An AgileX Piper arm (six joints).
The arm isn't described. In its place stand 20 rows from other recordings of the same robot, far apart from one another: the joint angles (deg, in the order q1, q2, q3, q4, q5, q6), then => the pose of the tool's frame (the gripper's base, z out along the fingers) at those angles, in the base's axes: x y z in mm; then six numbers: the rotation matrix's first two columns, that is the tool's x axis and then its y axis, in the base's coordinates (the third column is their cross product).
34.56, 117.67, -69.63, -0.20, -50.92, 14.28 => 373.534 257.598 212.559 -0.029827 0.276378 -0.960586 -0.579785 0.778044 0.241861
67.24, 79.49, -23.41, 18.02, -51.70, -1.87 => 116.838 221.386 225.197 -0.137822 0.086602 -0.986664 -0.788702 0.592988 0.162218
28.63, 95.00, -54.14, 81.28, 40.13, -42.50 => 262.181 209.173 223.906 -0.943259 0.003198 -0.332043 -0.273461 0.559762 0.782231
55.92, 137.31, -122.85, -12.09, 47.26, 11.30 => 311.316 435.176 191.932 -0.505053 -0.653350 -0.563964 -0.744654 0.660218 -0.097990
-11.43, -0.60, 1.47, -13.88, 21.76, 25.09 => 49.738 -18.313 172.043 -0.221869 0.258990 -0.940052 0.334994 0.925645 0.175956
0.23, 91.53, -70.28, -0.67, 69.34, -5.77 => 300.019 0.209 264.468 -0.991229 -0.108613 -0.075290 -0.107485 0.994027 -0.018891
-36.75, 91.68, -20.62, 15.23, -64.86, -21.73 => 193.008 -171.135 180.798 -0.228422 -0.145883 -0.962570 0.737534 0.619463 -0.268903
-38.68, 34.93, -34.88, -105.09, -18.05, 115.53 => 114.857 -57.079 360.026 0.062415 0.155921 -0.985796 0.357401 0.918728 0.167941
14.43, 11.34, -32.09, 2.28, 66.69, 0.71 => 14.396 7.137 285.542 -0.641941 -0.136142 -0.754571 -0.257801 0.965141 0.045187
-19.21, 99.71, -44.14, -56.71, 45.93, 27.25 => 241.138 -141.896 143.433 -0.997197 0.066238 0.034780 0.030883 0.787878 -0.615056
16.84, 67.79, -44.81, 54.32, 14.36, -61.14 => 237.869 91.152 302.800 -0.361842 -0.246392 -0.899089 -0.509326 0.860026 -0.030706
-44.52, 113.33, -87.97, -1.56, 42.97, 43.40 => 306.032 -303.316 219.075 0.003889 0.939169 -0.343434 0.951687 0.101975 0.289643
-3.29, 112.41, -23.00, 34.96, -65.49, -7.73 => 257.709 -62.337 90.968 -0.316513 0.143720 -0.937638 0.579066 0.812185 -0.070982
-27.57, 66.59, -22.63, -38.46, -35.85, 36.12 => 206.482 -70.414 242.981 -0.138925 0.133850 -0.981216 0.120840 0.985711 0.117354
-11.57, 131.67, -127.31, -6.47, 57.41, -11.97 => 504.709 -112.145 257.410 -0.855226 -0.095872 -0.509310 0.023655 0.974495 -0.223159
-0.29, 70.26, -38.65, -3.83, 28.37, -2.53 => 227.238 -4.038 234.734 -0.816499 -0.098629 -0.568860 -0.060974 0.994521 -0.084913
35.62, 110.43, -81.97, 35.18, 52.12, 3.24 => 302.206 267.425 218.385 -0.971868 -0.204987 -0.115985 -0.234994 0.810906 0.535919
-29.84, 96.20, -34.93, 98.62, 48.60, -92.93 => 266.326 -74.969 158.867 -0.639687 0.500979 -0.582941 0.002886 0.759970 0.649951
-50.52, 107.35, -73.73, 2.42, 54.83, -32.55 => 232.661 -277.501 189.863 -0.938318 0.325857 -0.115661 0.331194 0.943090 -0.029856
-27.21, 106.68, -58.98, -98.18, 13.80, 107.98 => 331.916 -194.814 170.865 -0.471669 0.423981 -0.773154 0.691453 0.721956 -0.025921
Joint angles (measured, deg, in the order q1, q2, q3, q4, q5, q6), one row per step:
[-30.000, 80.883, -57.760, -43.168, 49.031, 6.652]
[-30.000, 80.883, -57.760, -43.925, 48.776, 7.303]
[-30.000, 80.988, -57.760, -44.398, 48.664, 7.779]
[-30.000, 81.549, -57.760, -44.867, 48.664, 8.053]
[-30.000, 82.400, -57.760, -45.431, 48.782, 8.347]
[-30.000, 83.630, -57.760, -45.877, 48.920, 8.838]
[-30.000, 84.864, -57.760, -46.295, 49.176, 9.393]
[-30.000, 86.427, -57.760, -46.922, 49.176, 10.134]
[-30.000, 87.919, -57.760, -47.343, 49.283, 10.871]
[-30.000, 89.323, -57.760, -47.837, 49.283, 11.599]
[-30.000, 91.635, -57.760, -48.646, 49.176, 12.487]
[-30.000, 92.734, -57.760, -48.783, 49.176, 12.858]
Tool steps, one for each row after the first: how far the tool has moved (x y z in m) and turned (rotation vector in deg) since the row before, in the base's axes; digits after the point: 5 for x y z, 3 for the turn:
[0.00023, -0.00068, 0.00068, -0.581, -0.268, -0.069]
[0.00033, -0.00057, -0.00010, -0.291, -0.091, -0.120]
[0.00127, -0.00120, -0.00238, -0.069, 0.520, -0.047]
[0.00175, -0.00166, -0.00380, 0.018, 0.888, -0.104]
[0.00256, -0.00203, -0.00583, 0.324, 1.039, -0.292]
[0.00228, -0.00194, -0.00596, 0.360, 1.073, -0.422]
[0.00325, -0.00247, -0.00749, 0.334, 1.141, -0.299]
[0.00279, -0.00210, -0.00741, 0.461, 1.068, -0.442]
[0.00264, -0.00199, -0.00696, 0.343, 0.953, -0.327]
[0.00421, -0.00309, -0.01164, 0.546, 1.693, -0.219]
[0.00179, -0.00116, -0.00580, 0.445, 0.769, -0.213]

